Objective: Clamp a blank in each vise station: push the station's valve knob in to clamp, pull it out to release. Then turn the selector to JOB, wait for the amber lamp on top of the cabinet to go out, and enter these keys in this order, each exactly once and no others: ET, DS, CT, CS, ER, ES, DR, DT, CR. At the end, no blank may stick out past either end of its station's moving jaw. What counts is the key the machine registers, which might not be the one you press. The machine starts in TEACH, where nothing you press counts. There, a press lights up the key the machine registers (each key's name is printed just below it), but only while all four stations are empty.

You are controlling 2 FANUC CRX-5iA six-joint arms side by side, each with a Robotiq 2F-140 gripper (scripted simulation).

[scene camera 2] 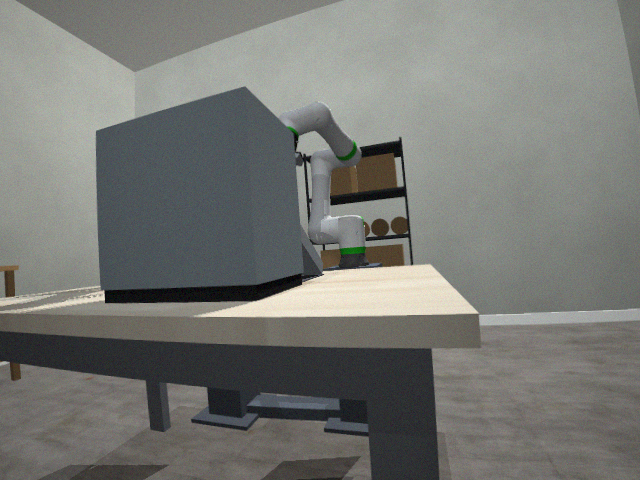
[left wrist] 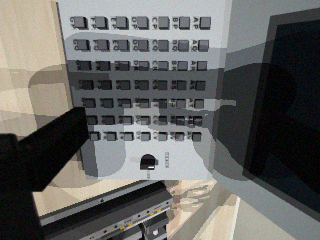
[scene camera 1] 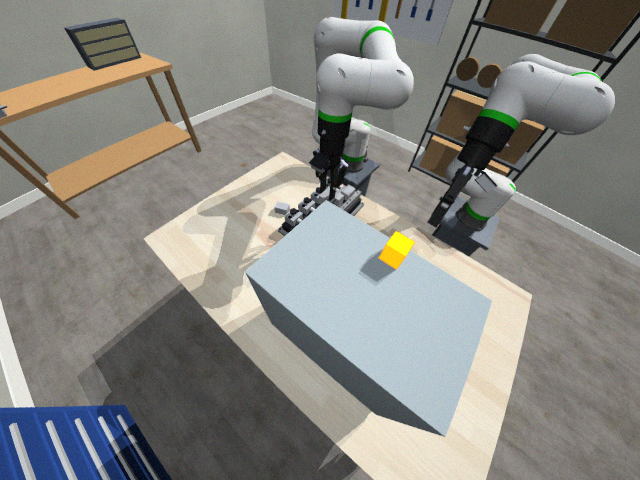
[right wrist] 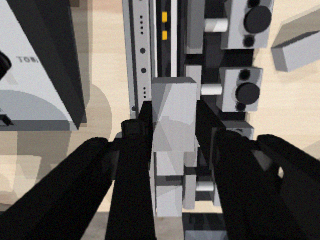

In view: my left gripper (scene camera 1: 433, 220), my right gripper (scene camera 1: 327, 195) and a grey blank (right wrist: 168, 187).
My left gripper is seen too in the left wrist view (left wrist: 172, 123). My right gripper shows as well in the right wrist view (right wrist: 173, 115).
